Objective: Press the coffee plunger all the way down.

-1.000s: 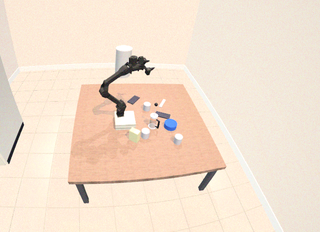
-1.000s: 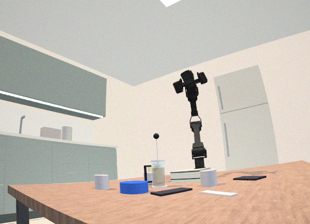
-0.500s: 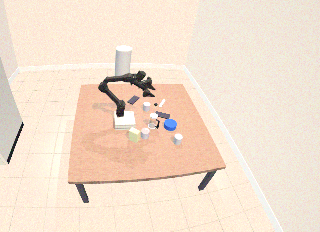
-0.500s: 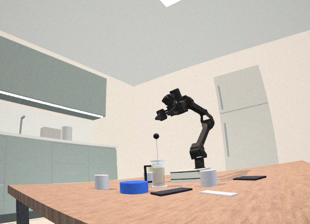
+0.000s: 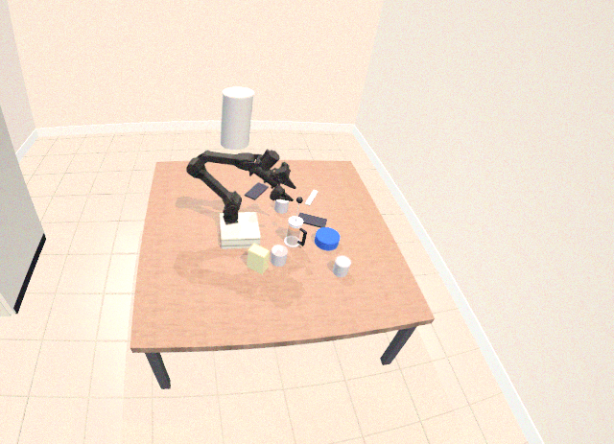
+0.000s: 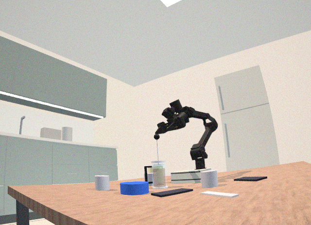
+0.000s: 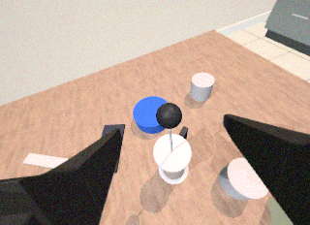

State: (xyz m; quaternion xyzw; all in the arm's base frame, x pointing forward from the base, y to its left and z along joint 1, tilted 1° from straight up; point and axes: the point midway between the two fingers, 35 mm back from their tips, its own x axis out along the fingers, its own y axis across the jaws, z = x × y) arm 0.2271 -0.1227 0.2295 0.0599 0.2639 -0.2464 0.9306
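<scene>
My gripper tip is 150 mm above the glass coffee press, 30 mm to the left of it and 30 mm short of it. From my gripper tip the other things lie so: blue round dish (260 mm below, 190 mm ahead, 60 mm to the right); then yellow block (230 mm below, 190 mm behind, 130 mm to the right).
</scene>
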